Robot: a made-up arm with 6 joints.
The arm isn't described. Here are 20 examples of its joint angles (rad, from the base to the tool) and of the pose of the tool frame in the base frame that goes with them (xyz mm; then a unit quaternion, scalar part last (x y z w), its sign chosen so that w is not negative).
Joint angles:
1: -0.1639 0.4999 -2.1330 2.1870 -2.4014 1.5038
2: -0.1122 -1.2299 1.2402 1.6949 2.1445 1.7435
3: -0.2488 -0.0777 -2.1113 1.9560 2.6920 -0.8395
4: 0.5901 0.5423 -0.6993 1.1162 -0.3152 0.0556
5: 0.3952 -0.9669 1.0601 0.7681 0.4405 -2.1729
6: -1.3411 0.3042 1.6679 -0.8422 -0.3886 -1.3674
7: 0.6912 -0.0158 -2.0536 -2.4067 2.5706 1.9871
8: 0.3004 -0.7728 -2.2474 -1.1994 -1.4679 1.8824
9: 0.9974 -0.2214 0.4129 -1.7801 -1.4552 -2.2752
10: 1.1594 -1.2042 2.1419 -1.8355 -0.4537 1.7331
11: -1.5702 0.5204 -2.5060 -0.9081 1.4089 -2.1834
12: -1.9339 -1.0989 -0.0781 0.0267 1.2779 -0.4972
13: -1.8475 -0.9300 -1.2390 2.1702 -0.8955 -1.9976
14: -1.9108 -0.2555 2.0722 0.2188 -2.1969 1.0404
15: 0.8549 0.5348 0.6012 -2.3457 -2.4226 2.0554
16: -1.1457 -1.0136 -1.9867 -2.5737 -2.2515 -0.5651
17: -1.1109 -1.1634 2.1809 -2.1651 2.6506 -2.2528
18: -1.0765 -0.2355 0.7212 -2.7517 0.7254 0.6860
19: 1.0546 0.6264 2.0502 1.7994 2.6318 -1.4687
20: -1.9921 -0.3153 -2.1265 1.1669 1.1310 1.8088
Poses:
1: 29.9 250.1 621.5 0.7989 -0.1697 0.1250 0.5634
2: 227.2 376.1 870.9 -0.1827 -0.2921 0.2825 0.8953
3: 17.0 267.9 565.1 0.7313 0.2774 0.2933 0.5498
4: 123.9 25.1 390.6 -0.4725 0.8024 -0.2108 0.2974
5: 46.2 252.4 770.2 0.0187 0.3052 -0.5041 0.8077
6: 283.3 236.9 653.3 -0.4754 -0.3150 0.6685 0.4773
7: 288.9 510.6 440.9 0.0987 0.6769 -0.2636 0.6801
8: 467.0 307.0 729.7 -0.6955 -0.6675 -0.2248 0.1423
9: 193.1 -123.0 516.8 0.0412 -0.0272 -0.9165 0.3969
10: 212.0 -139.9 838.1 -0.5851 0.0908 0.7241 0.3536
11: -2.7 0.1 582.5 -0.4007 -0.2530 0.5928 0.6511
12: 226.1 187.1 769.3 -0.4879 -0.3371 -0.1767 0.7855
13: -125.5 -149.2 705.0 0.0605 -0.0716 0.7616 0.6413
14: 288.6 311.7 616.1 -0.8584 -0.4312 0.2152 0.1759
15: 226.8 -216.4 589.3 0.3311 0.1656 -0.9270 0.0595
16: 138.0 21.3 293.8 -0.3010 -0.0046 -0.2788 0.9119
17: 502.4 463.0 593.9 0.3981 -0.2661 -0.2643 0.8372
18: 458.9 163.5 1084.5 0.7731 0.5824 0.1645 0.1899
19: -44.1 72.5 670.6 -0.2737 0.0865 -0.7542 0.5906
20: -107.8 63.4 924.5 0.0435 -0.9339 -0.0564 0.3505
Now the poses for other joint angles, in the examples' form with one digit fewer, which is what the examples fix.
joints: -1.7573 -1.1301 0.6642 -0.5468 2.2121 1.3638
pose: 377 331 782 -0.761 -0.581 0.253 0.138
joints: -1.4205 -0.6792 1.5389 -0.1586 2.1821 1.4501
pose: 334 326 558 -0.638 -0.323 0.653 0.249
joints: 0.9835 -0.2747 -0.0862 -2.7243 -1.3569 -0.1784
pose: 298 -45 406 -0.258 -0.045 -0.580 0.771
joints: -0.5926 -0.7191 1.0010 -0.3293 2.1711 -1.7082
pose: 326 157 837 0.240 -0.034 -0.876 0.417
